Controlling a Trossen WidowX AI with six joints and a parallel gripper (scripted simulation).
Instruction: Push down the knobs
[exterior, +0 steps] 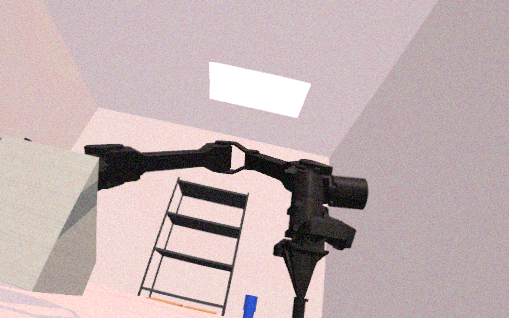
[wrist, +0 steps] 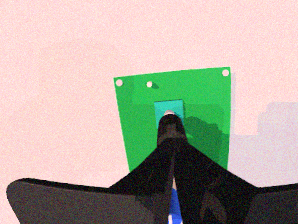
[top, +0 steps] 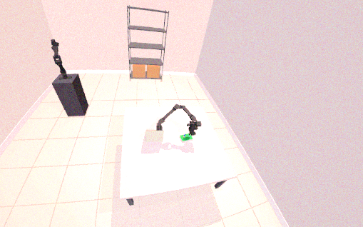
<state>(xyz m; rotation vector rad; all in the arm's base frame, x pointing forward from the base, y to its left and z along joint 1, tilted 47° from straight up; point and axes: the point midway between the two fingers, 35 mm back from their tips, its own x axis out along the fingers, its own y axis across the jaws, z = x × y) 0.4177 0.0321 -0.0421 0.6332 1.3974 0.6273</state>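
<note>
The black knob is 1 cm below my gripper tip. The rest, counted from my gripper tip: blue knob 7 cm behind, 2 cm below.
</note>
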